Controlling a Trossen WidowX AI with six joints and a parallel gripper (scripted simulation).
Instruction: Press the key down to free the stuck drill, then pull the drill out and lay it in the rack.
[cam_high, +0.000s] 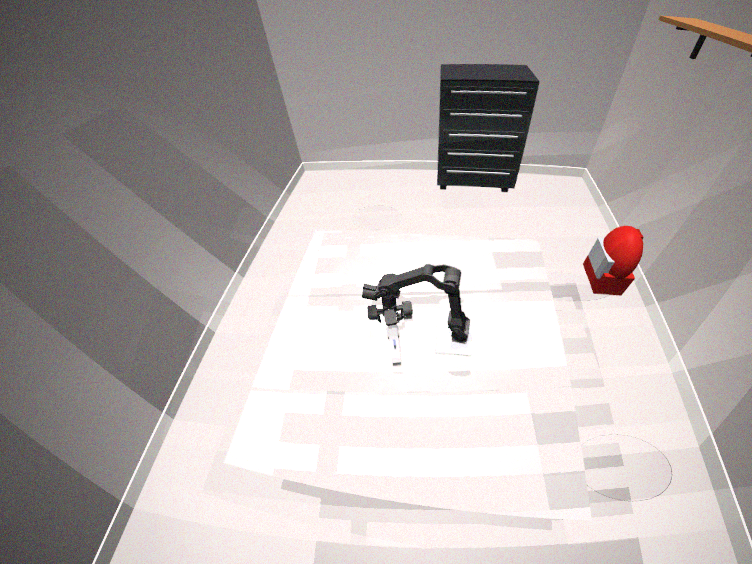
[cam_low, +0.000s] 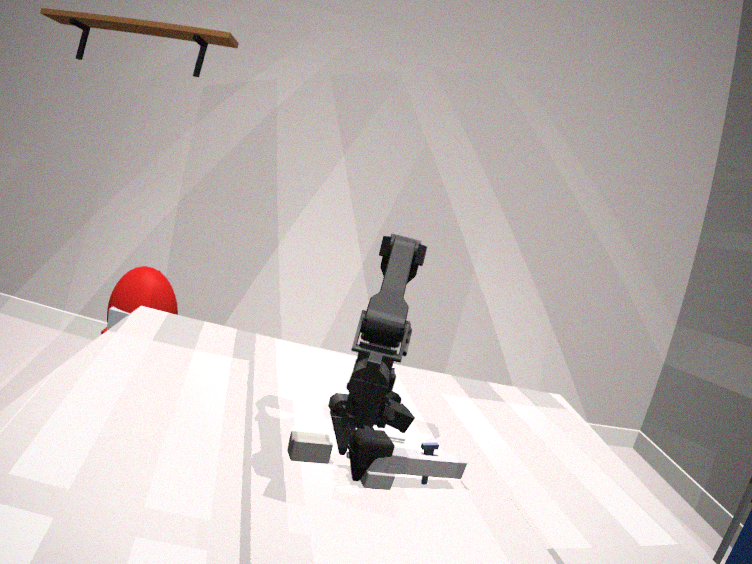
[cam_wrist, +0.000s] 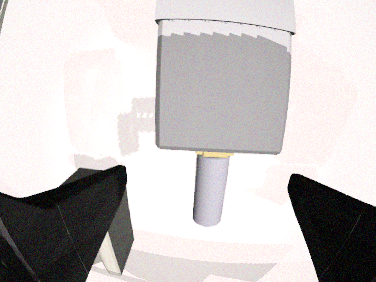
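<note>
My gripper tip is now 20 mm past the drill, 50 mm to the right of it and 20 mm below it. Also, from my gripper tip: grey housing block (50 mm behind, 110 mm to the left, 10 mm above); grey rack (50 mm behind, 80 mm to the right, 10 mm below); blue key (60 mm behind, 130 mm to the left, 20 mm above).
</note>
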